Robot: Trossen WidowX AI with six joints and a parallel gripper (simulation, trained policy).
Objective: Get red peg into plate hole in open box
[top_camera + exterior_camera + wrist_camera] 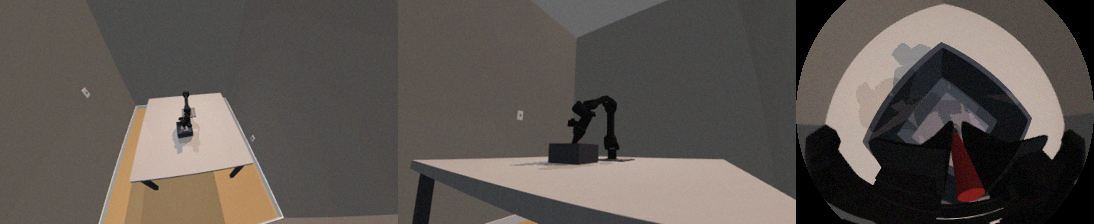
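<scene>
Right now my gripper tip is 40 mm above the grey plate, 10 mm to the right of it and 10 mm past it. From my gripper tip the other things lie so: dark box: 60 mm below, 10 mm to the left, 10 mm behind; then red peg: 30 mm above, 20 mm to the left, 10 mm behind.
</scene>
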